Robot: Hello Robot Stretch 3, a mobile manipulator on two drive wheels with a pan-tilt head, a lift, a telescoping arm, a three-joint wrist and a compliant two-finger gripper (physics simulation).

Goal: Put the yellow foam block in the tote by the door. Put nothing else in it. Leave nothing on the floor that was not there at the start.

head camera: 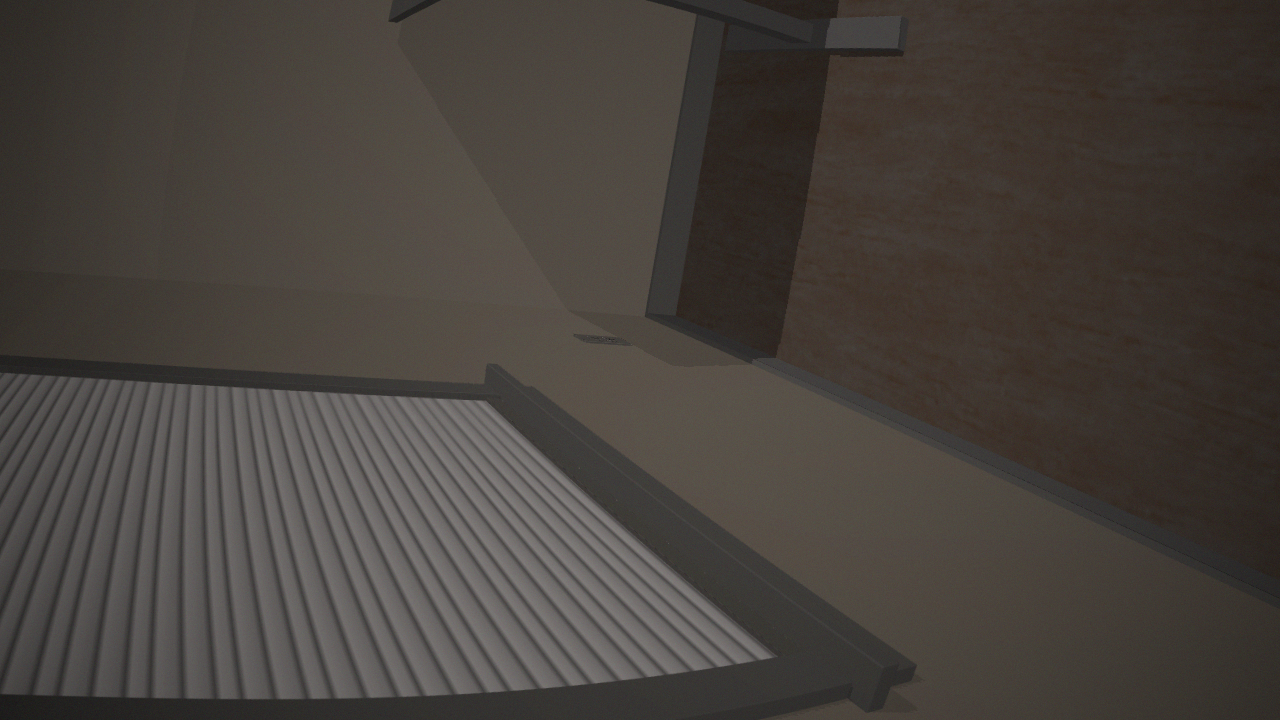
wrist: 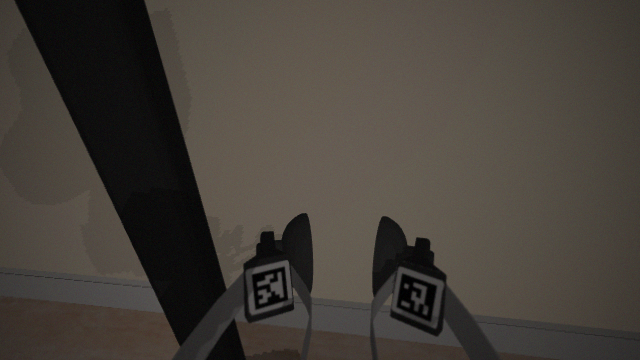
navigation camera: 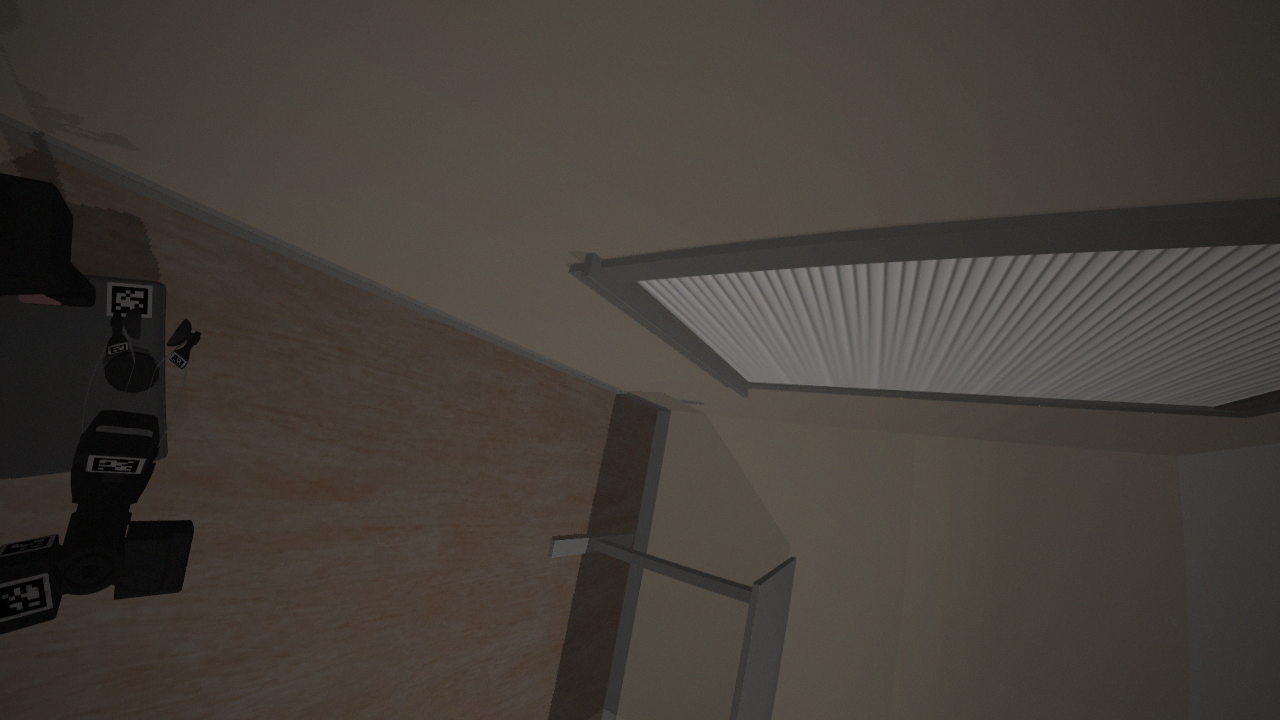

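Seen in the pictures: gripper, fingertip midpoint: (wrist: 343, 241) (navigation camera: 162, 314); robot's base, link origin: (navigation camera: 132, 368).
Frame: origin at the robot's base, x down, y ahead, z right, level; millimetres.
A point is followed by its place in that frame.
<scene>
My gripper (wrist: 343, 241) @(x -507, y 38, z -91 mm) (navigation camera: 153, 338) @(x -507, y 38, z -91 mm) is open, with a gap between its two dark fingertips. In the wrist view the wall and its skirting show behind the gap, and no object shows between the fingers. In the navigation camera view the gripper is at the left, over the edge of the robot's base. The yellow foam block, the tote and the door do not show in any of the three views.
A window with a pleated white blind (head camera: 340, 537) @(x -1162, y 859, z -109 mm) (navigation camera: 966, 331) @(x -1395, y 864, z -108 mm) is in the wall (head camera: 895, 501) @(x -412, y 919, z -96 mm) (navigation camera: 402, 161) @(x -716, y 254, z -302 mm) (wrist: 450, 125) @(x -465, y 228, z -310 mm). A grey metal frame (head camera: 751, 16) @(x -207, y 1537, z 935 mm) (navigation camera: 689, 573) @(x -566, y 1541, z 924 mm) stands by the far wall on the wood floor (head camera: 1029, 223) @(x 0, y 960, z 372 mm) (navigation camera: 375, 501) @(x -1, y 504, z 412 mm). The robot's base (navigation camera: 35, 394) @(x -160, y -115, z 34 mm) is near the skirting.
</scene>
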